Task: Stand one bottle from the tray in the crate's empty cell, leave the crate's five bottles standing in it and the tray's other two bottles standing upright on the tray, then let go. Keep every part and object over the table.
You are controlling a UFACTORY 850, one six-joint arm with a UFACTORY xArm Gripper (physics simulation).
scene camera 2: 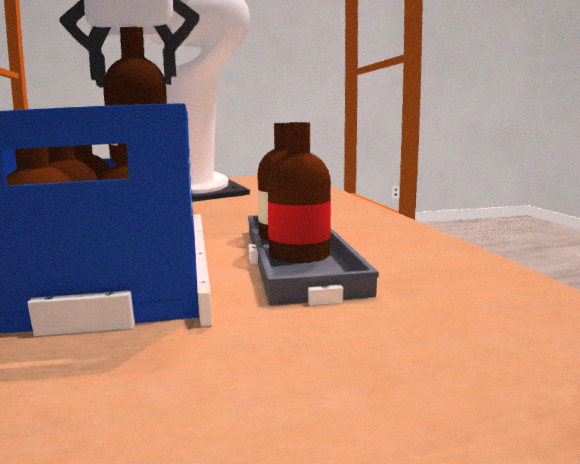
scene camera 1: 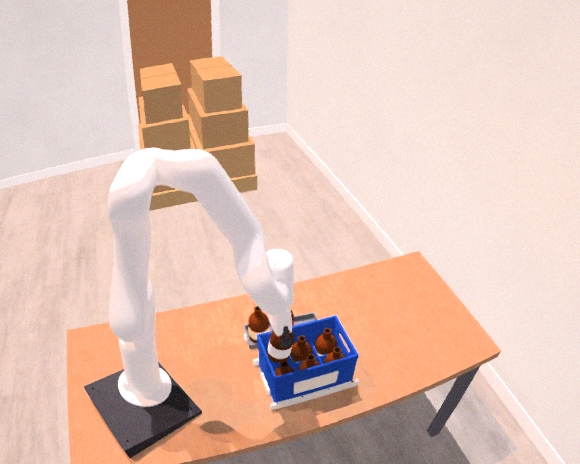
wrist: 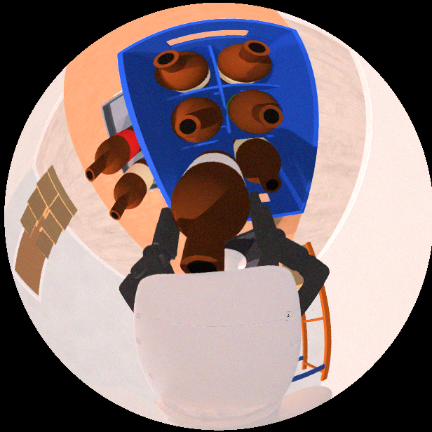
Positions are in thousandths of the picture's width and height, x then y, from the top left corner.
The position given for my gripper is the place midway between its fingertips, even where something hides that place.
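I can see my gripper (scene camera 2: 234,182), and the wrist view gives me another look at the gripper (wrist: 487,485). A cream-labelled bottle (scene camera 2: 484,279) is here. So is a red-labelled bottle (scene camera 2: 516,400), which also appears in the wrist view (wrist: 260,358), and I see a pale-labelled bottle (scene camera 2: 228,173), visible in the wrist view (wrist: 487,473) too.
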